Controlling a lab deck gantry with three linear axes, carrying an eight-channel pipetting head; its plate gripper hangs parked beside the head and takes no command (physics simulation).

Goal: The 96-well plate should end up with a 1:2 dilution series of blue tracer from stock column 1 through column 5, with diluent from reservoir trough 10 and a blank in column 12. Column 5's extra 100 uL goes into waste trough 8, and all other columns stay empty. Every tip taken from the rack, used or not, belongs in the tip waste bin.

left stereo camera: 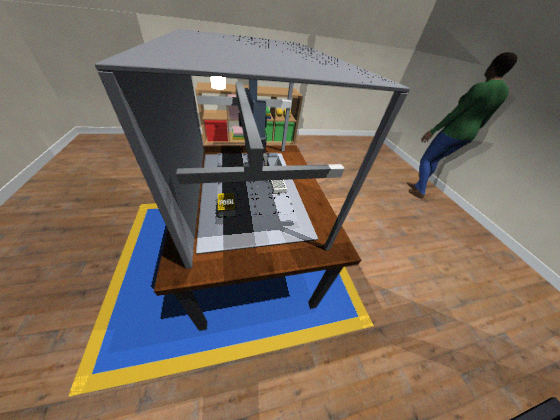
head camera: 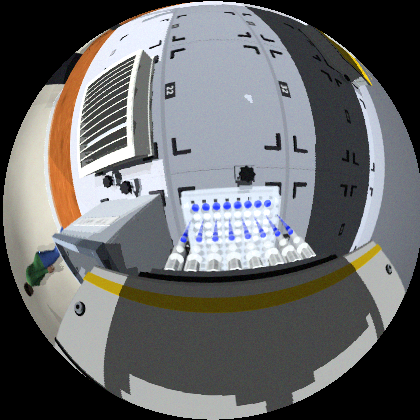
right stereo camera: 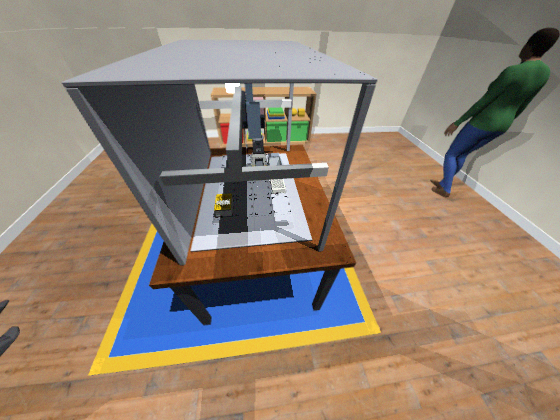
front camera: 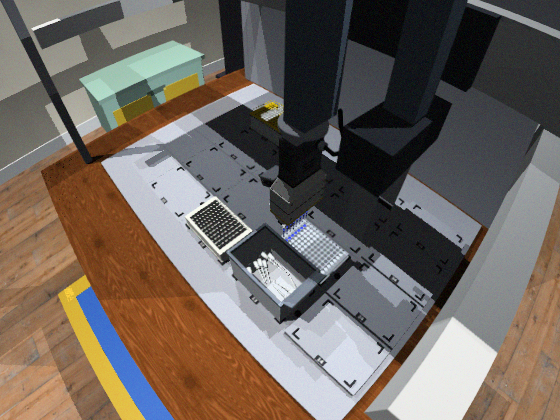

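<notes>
The pipetting head [front camera: 299,197] [head camera: 220,325] carries a row of eight clear tips with blue liquid near their ends. They hang over the near-column-1 end of the 96-well plate [front camera: 320,250]. In the head view, the first column of wells [head camera: 227,205] is blue and the wells behind the tips look pale; some are covered. The tip waste bin [front camera: 240,270] [head camera: 135,235] stands beside the plate, with several white tips inside. The tip rack [front camera: 202,237] [head camera: 132,115] has a white rim and mostly dark slots. I cannot make out the parked plate gripper or its fingers.
A yellow and black block with white parts [front camera: 267,115] [left stereo camera: 226,201] [right stereo camera: 223,202] stands at the far end of the deck; its troughs are too small to tell. Dark knobs [head camera: 246,174] [head camera: 126,187] stand near the plate and bin. A person [left stereo camera: 470,110] [right stereo camera: 515,100] stands beyond the table.
</notes>
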